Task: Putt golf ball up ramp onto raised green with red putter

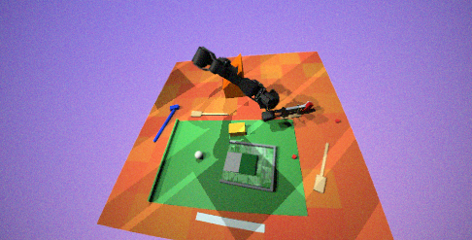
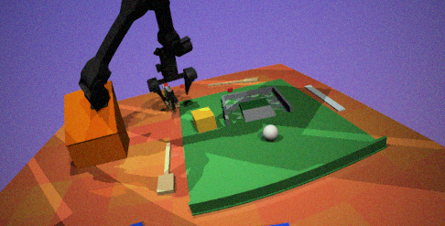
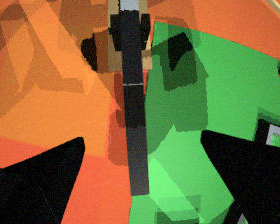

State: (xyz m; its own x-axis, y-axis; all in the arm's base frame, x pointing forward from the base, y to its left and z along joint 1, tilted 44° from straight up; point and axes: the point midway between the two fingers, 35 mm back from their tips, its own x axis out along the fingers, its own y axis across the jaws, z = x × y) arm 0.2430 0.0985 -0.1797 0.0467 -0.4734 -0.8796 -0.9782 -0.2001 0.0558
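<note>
Right now my gripper tip is 180 mm to the left of the yellow block, 80 mm short of it and 40 mm above it. From my gripper tip the other things lie so: white golf ball (380 mm to the right, 240 mm ahead, 40 mm below); then red putter (110 mm to the left, 30 mm behind); then wooden fence (130 mm to the left, 30 mm below, 30 mm behind).
</note>
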